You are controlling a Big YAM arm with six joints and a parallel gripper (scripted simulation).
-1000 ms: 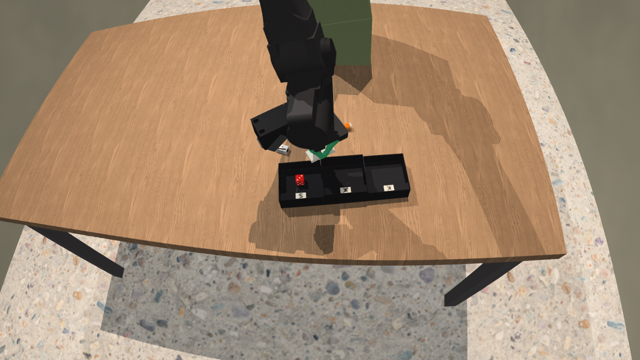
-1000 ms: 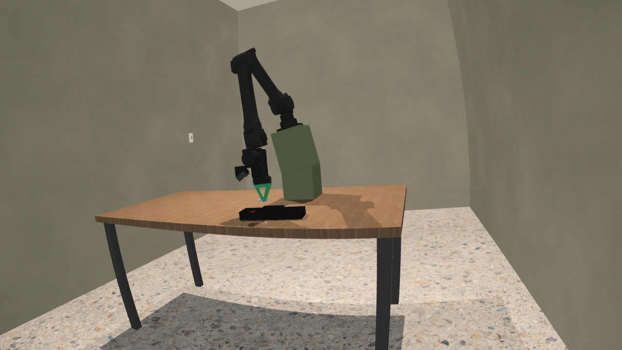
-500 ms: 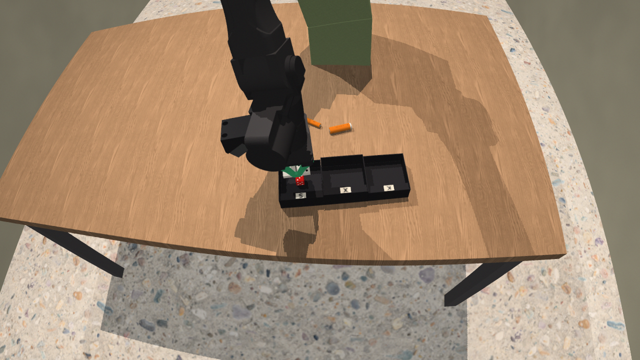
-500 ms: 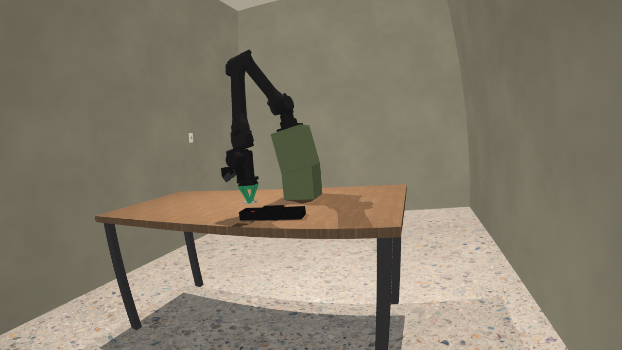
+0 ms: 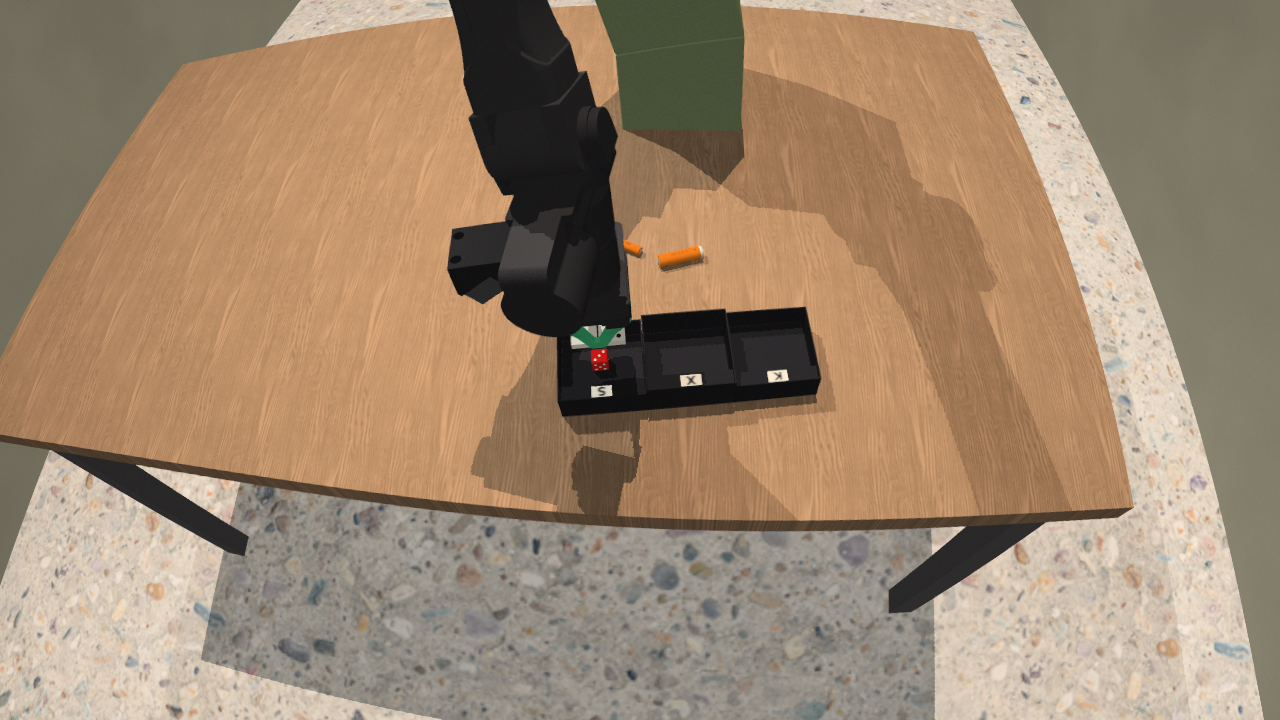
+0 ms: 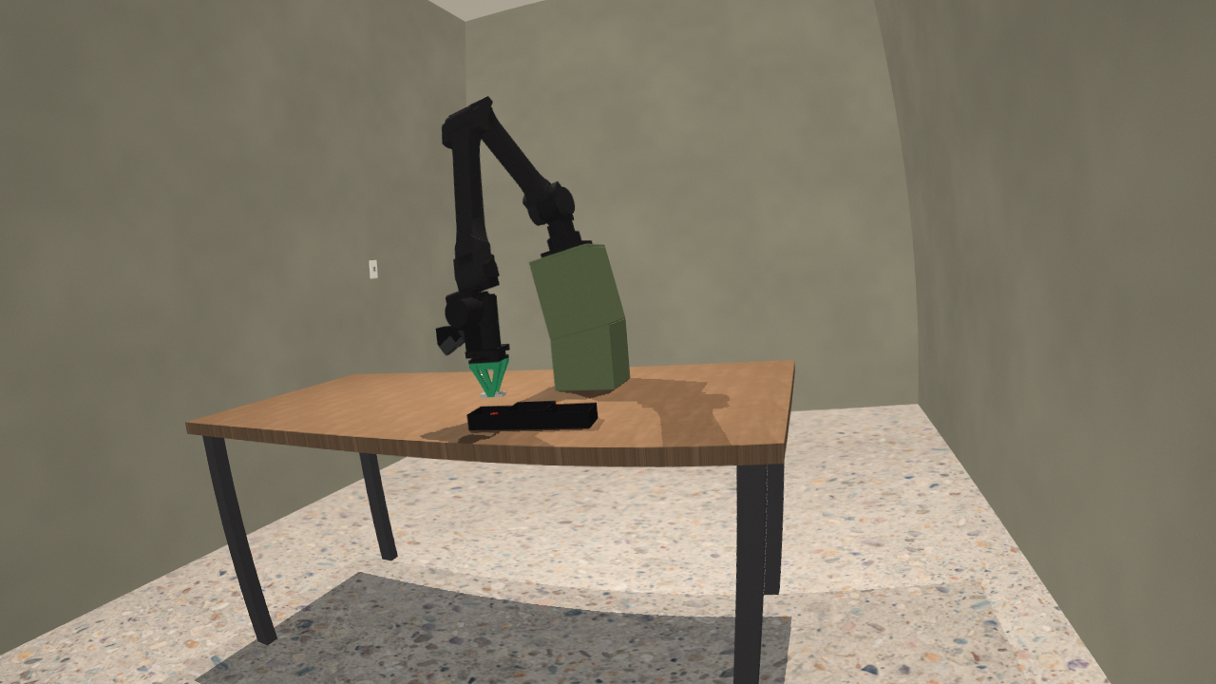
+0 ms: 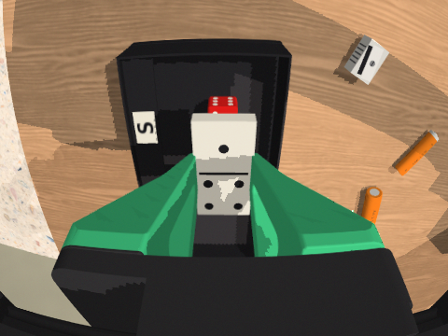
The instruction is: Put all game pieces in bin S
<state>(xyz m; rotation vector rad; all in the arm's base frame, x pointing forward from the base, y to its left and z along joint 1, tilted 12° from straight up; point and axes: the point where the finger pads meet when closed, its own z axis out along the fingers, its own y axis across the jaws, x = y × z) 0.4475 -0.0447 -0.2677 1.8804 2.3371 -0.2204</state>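
Now: hand right at the white domino. The rest, counted from my hand: red die 50 mm below; then black bin marked S 80 mm to the left, 50 mm below, 10 mm behind; then grey-white sharpener 80 mm behind, 60 mm below, 50 mm to the right.
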